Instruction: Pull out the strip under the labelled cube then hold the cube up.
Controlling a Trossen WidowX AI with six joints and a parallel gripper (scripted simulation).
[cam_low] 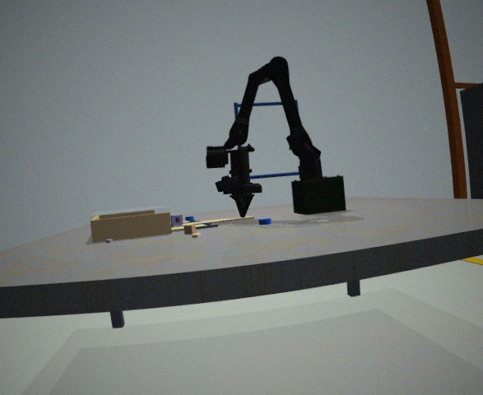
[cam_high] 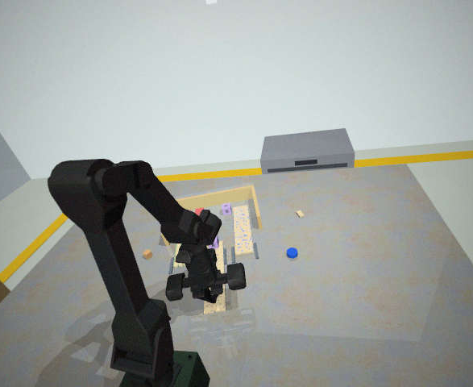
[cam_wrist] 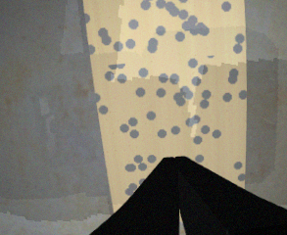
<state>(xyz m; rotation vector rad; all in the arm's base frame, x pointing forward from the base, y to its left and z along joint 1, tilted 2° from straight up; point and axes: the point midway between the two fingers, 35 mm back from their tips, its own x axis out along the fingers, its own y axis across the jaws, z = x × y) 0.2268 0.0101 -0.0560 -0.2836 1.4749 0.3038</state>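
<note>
Now: the tan speckled strip 90 mm ahead of my gripper tip and 40 mm to the left of it. Also, from my gripper tip: tan block 380 mm ahead, 160 mm to the right.
</note>
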